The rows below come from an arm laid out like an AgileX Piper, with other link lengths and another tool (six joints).
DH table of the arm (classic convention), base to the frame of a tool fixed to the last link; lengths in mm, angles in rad. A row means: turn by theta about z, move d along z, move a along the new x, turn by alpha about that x. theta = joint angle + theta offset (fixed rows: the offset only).
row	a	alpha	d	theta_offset
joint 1	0	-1.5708	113.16	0
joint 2	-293.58	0	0	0.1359
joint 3	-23.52	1.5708	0	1.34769
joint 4	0	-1.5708	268.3	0
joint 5	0	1.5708	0	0
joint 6	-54.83	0.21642	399.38	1.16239
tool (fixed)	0	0	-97.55	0
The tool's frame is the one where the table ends.
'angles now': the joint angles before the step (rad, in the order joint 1, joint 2, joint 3, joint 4, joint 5, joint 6). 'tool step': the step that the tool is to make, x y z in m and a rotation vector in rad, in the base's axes. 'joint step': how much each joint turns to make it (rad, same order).
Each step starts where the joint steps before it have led.
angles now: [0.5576, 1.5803, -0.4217, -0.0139, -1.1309, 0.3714]
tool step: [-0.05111, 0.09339, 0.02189, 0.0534, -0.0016, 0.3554]
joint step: [0.0000, -0.0265, -0.0478, -0.3893, -0.0025, 0.2470]
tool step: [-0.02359, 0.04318, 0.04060, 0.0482, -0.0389, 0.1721]
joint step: [0.0001, -0.0138, -0.1065, -0.1890, -0.0024, 0.1470]
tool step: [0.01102, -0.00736, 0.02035, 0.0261, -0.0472, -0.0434]
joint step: [0.0000, 0.0000, -0.0280, 0.0493, -0.0055, -0.0435]
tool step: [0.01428, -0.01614, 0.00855, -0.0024, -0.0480, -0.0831]
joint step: [0.0000, 0.0019, 0.0000, 0.0837, 0.0000, -0.0946]
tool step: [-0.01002, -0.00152, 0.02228, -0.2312, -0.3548, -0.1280]
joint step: [-0.0001, 0.0000, 0.0000, 0.0325, -0.0016, -0.4549]
